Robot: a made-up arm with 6 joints. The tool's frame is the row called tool.
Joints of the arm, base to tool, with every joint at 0 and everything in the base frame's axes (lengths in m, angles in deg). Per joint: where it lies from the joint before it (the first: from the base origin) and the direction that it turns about. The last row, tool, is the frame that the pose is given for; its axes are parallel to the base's.
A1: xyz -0.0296 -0.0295 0.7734 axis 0 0 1
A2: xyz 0.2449 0.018 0.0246 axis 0 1 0
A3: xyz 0.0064 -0.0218 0.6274 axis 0 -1 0
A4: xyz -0.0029 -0.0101 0.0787 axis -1 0 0
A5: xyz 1.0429 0.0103 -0.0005 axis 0 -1 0
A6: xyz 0.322 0.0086 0.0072 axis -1 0 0
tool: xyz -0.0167 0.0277 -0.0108
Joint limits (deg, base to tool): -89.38..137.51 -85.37..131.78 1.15..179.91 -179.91..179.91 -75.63..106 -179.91..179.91
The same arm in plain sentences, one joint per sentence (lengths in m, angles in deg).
The arm has six revolute joints in a row. What follows holds with every joint at zero, and every direction is one of the base frame's.
Joint 1 lies 0.0296 m along -x and 0.0295 m along -y and 0.7734 m along +z from the base frame's origin and turns about +z, from -89.38 to 137.51 deg.
Joint 2 lies 0.2449 m along +x and 0.018 m along +y and 0.0246 m along +z from joint 1 and turns about +y, from -85.37 to 131.78 deg.
Joint 3 lies 0.0064 m along +x and 0.0218 m along -y and 0.6274 m along +z from joint 2 and turns about -y, from 1.15 to 179.91 deg.
Joint 4 lies 0.0029 m along -x and 0.0101 m along -y and 0.0787 m along +z from joint 3 and turns about -x, from -179.91 to 179.91 deg.
Joint 5 lies 1.0429 m along +x and 0.0103 m along +y and 0.0005 m along -z from joint 4 and turns about -y, from -75.63 to 106 deg.
Joint 6 lies 0.322 m along +x and 0.0086 m along +y and 0.0072 m along +z from joint 5 and turns about -x, from -179.91 to 179.91 deg.
The tool frame, which is the frame that the pose is given for, lies 0.0167 m along -x and 0.0277 m along +y and 0.0108 m along -z from joint 6; its axes are parallel to the base frame's.

